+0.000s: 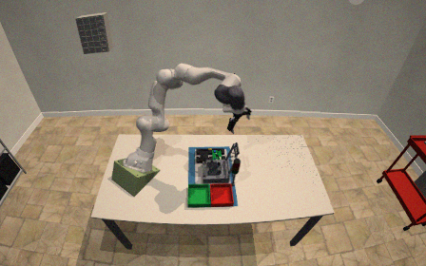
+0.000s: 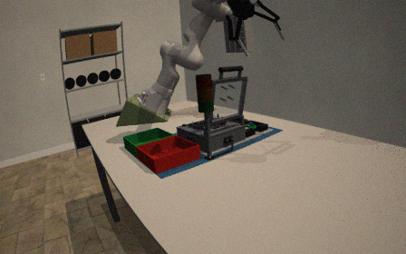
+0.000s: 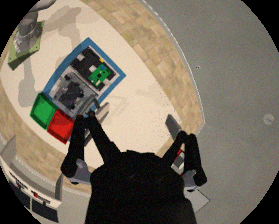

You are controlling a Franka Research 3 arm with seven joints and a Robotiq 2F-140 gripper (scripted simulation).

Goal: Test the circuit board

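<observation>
Now: the green circuit board 33 cm below my hand, 14 cm behind it and 3 cm to the left of it. Also, from my hand: plate (28 cm below, 18 cm behind, 13 cm to the right); then red bin (34 cm to the right, 33 cm below, 15 cm behind); then clear lid (16 cm below, 14 cm to the right, 6 cm behind).
</observation>
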